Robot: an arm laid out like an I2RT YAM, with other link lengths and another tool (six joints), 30 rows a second.
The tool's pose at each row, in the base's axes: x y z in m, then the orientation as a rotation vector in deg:
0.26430 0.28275 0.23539 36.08 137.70 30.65
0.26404 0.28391 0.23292 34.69 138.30 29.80
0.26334 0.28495 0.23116 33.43 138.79 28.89
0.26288 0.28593 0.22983 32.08 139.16 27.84
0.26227 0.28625 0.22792 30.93 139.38 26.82
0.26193 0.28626 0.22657 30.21 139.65 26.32
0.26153 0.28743 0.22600 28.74 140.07 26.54
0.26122 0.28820 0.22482 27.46 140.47 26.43
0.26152 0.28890 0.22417 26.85 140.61 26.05
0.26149 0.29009 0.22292 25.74 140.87 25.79
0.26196 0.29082 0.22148 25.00 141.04 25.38
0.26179 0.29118 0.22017 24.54 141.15 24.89
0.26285 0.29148 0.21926 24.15 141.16 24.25
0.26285 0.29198 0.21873 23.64 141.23 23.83
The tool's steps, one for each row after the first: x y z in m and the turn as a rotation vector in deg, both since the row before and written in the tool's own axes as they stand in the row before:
0.00190 -0.00039 0.00193 0.37 0.23 -1.23
0.00184 -0.00022 0.00111 0.41 0.13 -1.15
0.00144 0.00005 0.00093 0.44 -0.01 -1.24
0.00149 -0.00077 0.00114 0.44 -0.13 -1.09
0.00090 -0.00068 0.00082 0.22 0.09 -0.65
0.00112 0.00066 0.00042 -0.40 0.43 -1.01
0.00115 0.00008 0.00087 -0.14 0.33 -0.95
0.00039 0.00040 0.00083 0.14 0.02 -0.53
0.00114 0.00051 0.00119 -0.03 0.17 -0.86
0.00065 0.00015 0.00154 0.14 0.05 -0.63
0.00092 -0.00025 0.00098 0.24 -0.02 -0.45
-0.00025 0.00012 0.00140 0.34 -0.15 -0.44
0.00046 0.00024 0.00051 0.18 -0.04 -0.47

